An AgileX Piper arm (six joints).
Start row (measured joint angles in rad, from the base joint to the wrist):
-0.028 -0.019 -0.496 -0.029 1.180 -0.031
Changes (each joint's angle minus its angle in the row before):
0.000 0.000 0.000 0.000 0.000 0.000
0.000 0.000 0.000 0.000 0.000 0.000
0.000 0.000 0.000 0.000 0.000 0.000
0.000 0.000 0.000 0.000 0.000 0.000
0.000 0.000 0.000 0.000 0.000 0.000
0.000 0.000 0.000 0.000 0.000 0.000
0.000 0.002 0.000 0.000 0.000 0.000
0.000 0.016 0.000 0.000 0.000 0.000
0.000 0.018 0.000 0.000 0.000 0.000
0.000 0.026 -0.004 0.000 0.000 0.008
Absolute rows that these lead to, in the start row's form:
-0.028 -0.019 -0.496 -0.029 1.180 -0.031
-0.028 -0.019 -0.496 -0.029 1.180 -0.031
-0.028 -0.019 -0.496 -0.029 1.180 -0.031
-0.028 -0.019 -0.496 -0.029 1.180 -0.031
-0.028 -0.019 -0.496 -0.029 1.180 -0.031
-0.028 -0.019 -0.496 -0.029 1.180 -0.031
-0.028 -0.017 -0.496 -0.029 1.180 -0.031
-0.028 -0.001 -0.496 -0.029 1.180 -0.031
-0.028 0.017 -0.496 -0.029 1.180 -0.031
-0.028 0.043 -0.500 -0.029 1.180 -0.023

